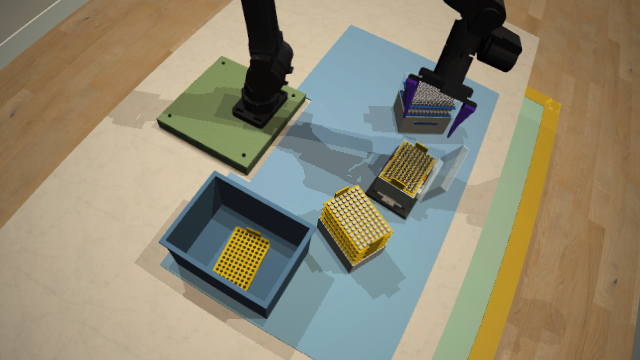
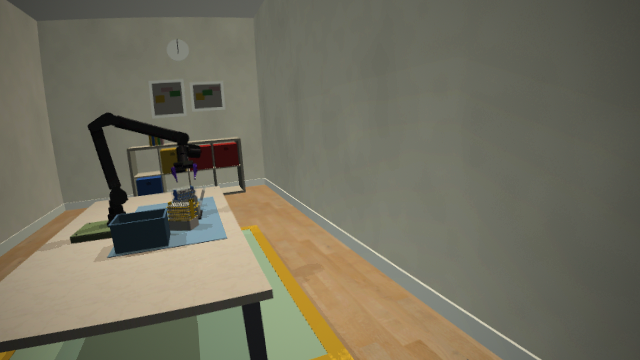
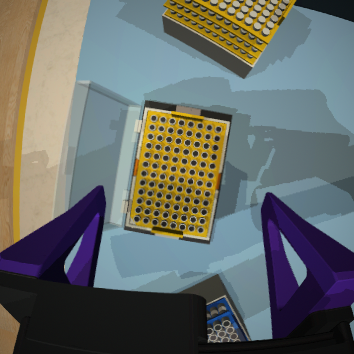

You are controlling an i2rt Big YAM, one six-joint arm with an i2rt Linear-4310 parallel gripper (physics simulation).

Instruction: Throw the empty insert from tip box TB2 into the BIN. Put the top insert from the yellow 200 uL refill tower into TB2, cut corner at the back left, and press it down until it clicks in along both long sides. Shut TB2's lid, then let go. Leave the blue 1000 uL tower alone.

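Observation:
Tip box TB2 [image 1: 394, 199] [image 3: 160, 107] stands upright on the mat with its clear lid [image 1: 454, 170] [image 3: 95, 150] open. A yellow insert full of tips [image 1: 409, 167] [image 3: 175, 172] lies in its top, within the rim; its click-in and cut corner cannot be told. An empty yellow insert [image 1: 242, 257] lies inside the blue bin [image 1: 215, 277] [image 2: 142, 235]. The yellow refill tower [image 1: 356, 222] [image 2: 182, 212] [image 3: 225, 30] stands between bin and TB2. My gripper [image 1: 428, 125] [image 2: 185, 180] [image 3: 184, 197] is open and empty, above the table near the blue tower.
The blue 1000 uL tower [image 1: 424, 125] [image 3: 220, 325] stands behind TB2, partly hidden by my gripper. The arm's green base plate [image 1: 200, 107] [image 2: 92, 230] is at the left. The lid leans outward toward the table's right edge. A shelf unit stands against the far wall.

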